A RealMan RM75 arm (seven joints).
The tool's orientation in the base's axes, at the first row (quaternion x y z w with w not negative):
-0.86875, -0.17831, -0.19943, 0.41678
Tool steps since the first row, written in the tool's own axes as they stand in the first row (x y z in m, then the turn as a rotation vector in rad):
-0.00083, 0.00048, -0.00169, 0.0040, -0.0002, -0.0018
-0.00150, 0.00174, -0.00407, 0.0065, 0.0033, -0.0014
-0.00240, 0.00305, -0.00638, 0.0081, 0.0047, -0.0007
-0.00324, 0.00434, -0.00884, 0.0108, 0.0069, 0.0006
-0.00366, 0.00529, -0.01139, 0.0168, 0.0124, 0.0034
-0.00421, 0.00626, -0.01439, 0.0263, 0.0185, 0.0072
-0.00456, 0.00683, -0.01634, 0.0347, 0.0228, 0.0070
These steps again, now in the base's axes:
-0.00082, -0.00175, 0.00024, 0.0030, -0.0007, 0.0031
-0.00126, -0.00448, 0.00045, 0.0069, -0.0021, 0.0019
-0.00187, -0.00721, 0.00048, 0.0090, -0.0022, 0.0013
-0.00246, -0.01005, 0.00063, 0.0127, -0.0020, 0.0005
-0.00287, -0.01270, 0.00126, 0.0210, -0.0022, -0.0017
-0.00347, -0.01574, 0.00207, 0.0328, -0.0014, -0.0032
-0.00389, -0.01767, 0.00265, 0.0420, -0.0029, -0.0017

